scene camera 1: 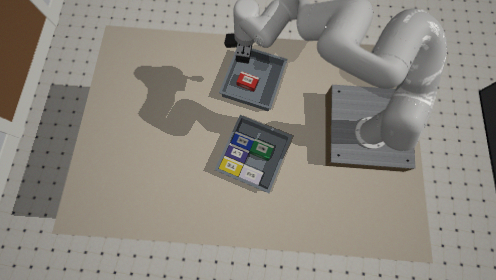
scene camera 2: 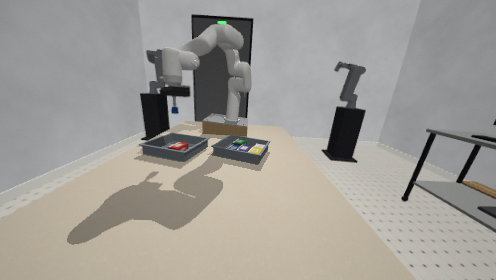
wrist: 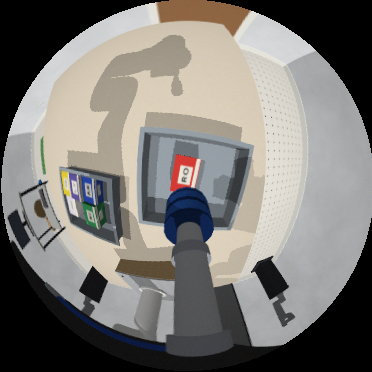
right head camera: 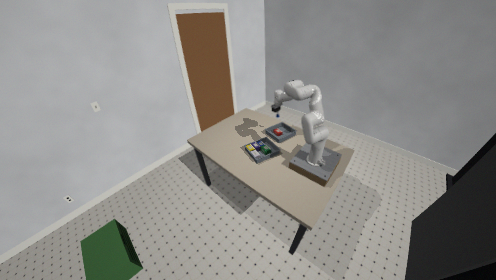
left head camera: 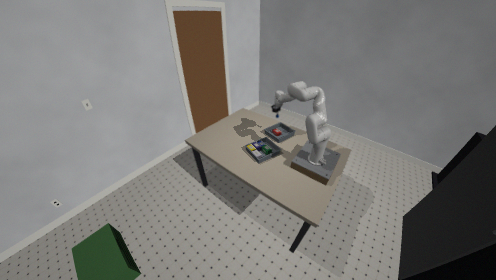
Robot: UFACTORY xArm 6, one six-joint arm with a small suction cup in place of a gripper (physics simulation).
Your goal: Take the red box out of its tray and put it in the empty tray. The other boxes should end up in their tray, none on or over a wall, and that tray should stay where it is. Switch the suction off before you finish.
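Places are measured from the arm's base along level axes (x ahead, y left, z up), in centimetres.
Where they show: hand, its tool point: [scene camera 2: 175, 113] [wrist: 186, 205] [right head camera: 277, 116] [left head camera: 277, 117]; arm's base, origin of its link: [scene camera 1: 371, 132] [scene camera 2: 231, 119] [wrist: 152, 290] [right head camera: 314, 160] [left head camera: 315, 159].
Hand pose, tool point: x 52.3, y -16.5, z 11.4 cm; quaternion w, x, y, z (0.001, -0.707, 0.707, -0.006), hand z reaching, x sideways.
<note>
Things, the pixels of their top centre, and the offset from my tool point. Level surfaces: height alone.
- red box, centre of its top: [wrist: 184, 174] [scene camera 1: 247, 79] [scene camera 2: 178, 145] [left head camera: 277, 131] dx -1.1, dy -0.2, dz -16.0 cm
- second grey tray, centre of its top: [wrist: 82, 207] [scene camera 1: 254, 152] [scene camera 2: 243, 143] [right head camera: 261, 147] [left head camera: 262, 147] dx -9.0, dy +31.1, dz -14.7 cm
- blue box, centre of its top: [wrist: 87, 189] [scene camera 1: 242, 141] dx -3.7, dy +27.1, dz -15.6 cm
- green box, centre of its top: [wrist: 89, 216] [scene camera 1: 262, 148] [scene camera 2: 239, 141] [left head camera: 266, 147] dx -11.8, dy +29.0, dz -14.6 cm
- purple box, centre of its top: [wrist: 74, 187] [scene camera 1: 236, 152] dx -2.4, dy +32.5, dz -14.6 cm
- yellow box, centre of its top: [scene camera 1: 231, 166] [wrist: 65, 183] dx -1.2, dy +37.9, dz -14.9 cm
- white box, centre of its top: [scene camera 1: 250, 174] [wrist: 71, 205] dx -9.2, dy +39.8, dz -15.8 cm
- beige table, height of its surface: dz -19.7 cm
The red box [left head camera: 276, 132] [scene camera 1: 247, 81] [scene camera 2: 178, 146] [wrist: 184, 165] lies flat inside one grey tray [scene camera 1: 245, 103] [scene camera 2: 167, 154], clear of its walls. My suction cup [left head camera: 277, 116] [scene camera 2: 174, 110] [wrist: 188, 212] hangs well above that tray, apart from the red box, and carries nothing. The second grey tray [scene camera 1: 280, 162] [scene camera 2: 240, 156] holds the blue box [scene camera 1: 242, 141], green box [scene camera 1: 262, 149], purple box [scene camera 1: 236, 152], yellow box [scene camera 1: 230, 166] and white box [scene camera 1: 251, 174]. These lie inside its walls; the green one looks slightly tilted. The cup is hidden in scene camera 1.
Both trays stand apart on the beige table [scene camera 1: 150, 200]. The arm's wood-sided base [scene camera 1: 345, 125] stands to their right in scene camera 1. The arm's shadow falls on the table left of the trays there. Other arms on black pedestals [scene camera 2: 345, 132] stand beyond the table.
</note>
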